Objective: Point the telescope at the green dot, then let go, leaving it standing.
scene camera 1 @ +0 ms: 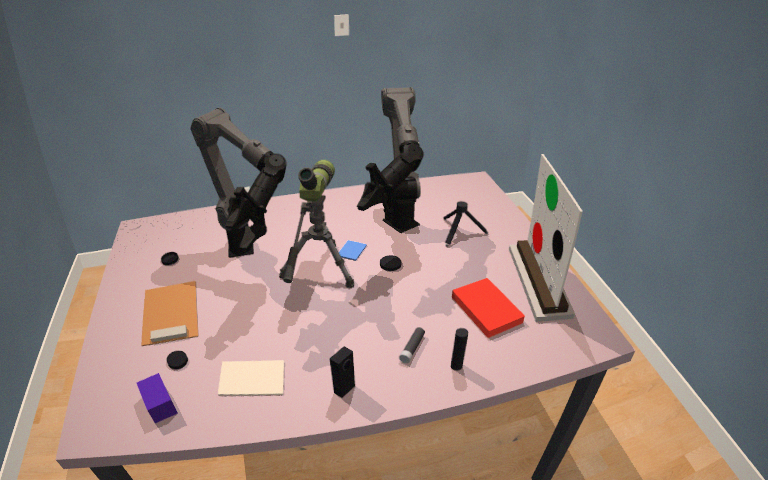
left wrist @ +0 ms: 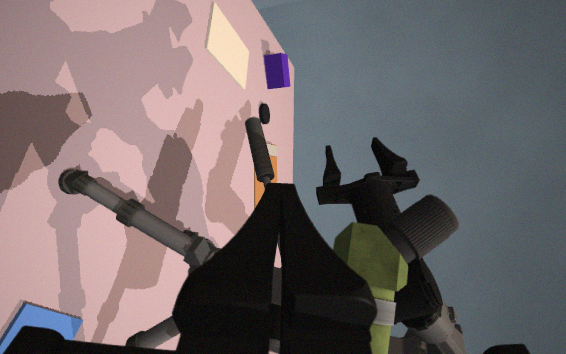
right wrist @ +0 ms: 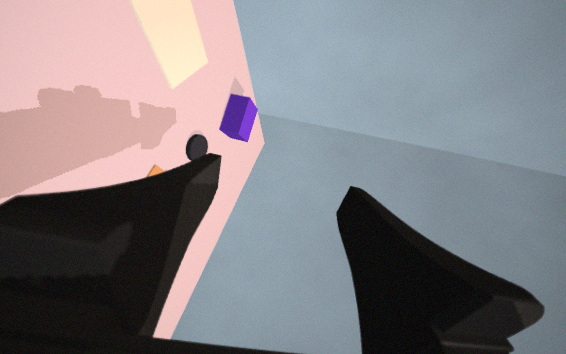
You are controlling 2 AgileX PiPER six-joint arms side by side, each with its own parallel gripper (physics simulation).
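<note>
The green telescope (scene camera 1: pixel 312 190) (left wrist: pixel 369 257) stands upright on its dark tripod (scene camera 1: pixel 318 229) (left wrist: pixel 155 230). In scene camera 1 its dark end faces down-left and its green end up-right; where exactly it aims cannot be told. The green dot (scene camera 1: pixel 551 192) is at the top of the white board (scene camera 1: pixel 570 226) at the right. My left gripper (scene camera 1: pixel 361 206) (left wrist: pixel 280 198) is shut, its fingertips together with no thing between them, to the right of the telescope in scene camera 1. In the left wrist view its fingers hide part of the telescope. My right gripper (left wrist: pixel 350 145) (right wrist: pixel 284 186) is open and empty, left of the tripod.
A small black tripod (scene camera 1: pixel 462 207), red book (scene camera 1: pixel 488 306), blue pad (scene camera 1: pixel 352 249) (left wrist: pixel 42 325), black disc (scene camera 1: pixel 390 262), flashlight (scene camera 1: pixel 412 344), black cylinder (scene camera 1: pixel 459 348), black box (scene camera 1: pixel 342 372), cream pad (scene camera 1: pixel 251 377), purple block (scene camera 1: pixel 156 397) (right wrist: pixel 238 117) and orange pad (scene camera 1: pixel 169 308) lie or stand about.
</note>
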